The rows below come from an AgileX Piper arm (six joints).
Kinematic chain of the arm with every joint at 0, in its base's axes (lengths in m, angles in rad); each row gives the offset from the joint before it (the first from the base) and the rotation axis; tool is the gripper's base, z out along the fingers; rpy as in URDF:
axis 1: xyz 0 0 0.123 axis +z
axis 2: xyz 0 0 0 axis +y
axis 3: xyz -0.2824 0 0.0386 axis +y
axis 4: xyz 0.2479 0 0.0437 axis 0.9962 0 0.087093
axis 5: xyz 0 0 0 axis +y
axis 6: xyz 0.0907 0 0.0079 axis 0.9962 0 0.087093
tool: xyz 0 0 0 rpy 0 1.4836 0
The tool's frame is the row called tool.
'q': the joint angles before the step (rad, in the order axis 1, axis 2, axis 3, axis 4, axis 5, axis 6). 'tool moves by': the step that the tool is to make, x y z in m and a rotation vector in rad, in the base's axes. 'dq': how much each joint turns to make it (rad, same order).
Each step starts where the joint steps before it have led.
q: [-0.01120 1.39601 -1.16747 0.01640 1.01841 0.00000]
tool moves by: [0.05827 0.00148 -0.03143 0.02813 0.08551 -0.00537]
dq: [0.00001 0.23943 -0.14680 0.02768 -0.00681 0.00001]
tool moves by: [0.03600 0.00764 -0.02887 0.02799 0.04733 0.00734]
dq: [0.01579 0.15672 -0.09442 0.02908 -0.01489 -0.00002]
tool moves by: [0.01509 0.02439 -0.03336 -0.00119 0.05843 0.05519]
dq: [0.06313 0.10203 -0.01788 0.00000 -0.02618 0.00632]
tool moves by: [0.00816 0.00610 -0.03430 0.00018 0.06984 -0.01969]
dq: [0.01421 0.08842 0.00000 -0.00016 -0.02083 0.03321]
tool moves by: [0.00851 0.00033 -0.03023 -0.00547 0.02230 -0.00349]
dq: [0.00001 0.07763 -0.00070 -0.00216 -0.05446 0.00114]
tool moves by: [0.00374 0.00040 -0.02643 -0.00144 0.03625 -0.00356]
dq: [-0.00002 0.06578 0.00002 0.00324 -0.02963 -0.00003]
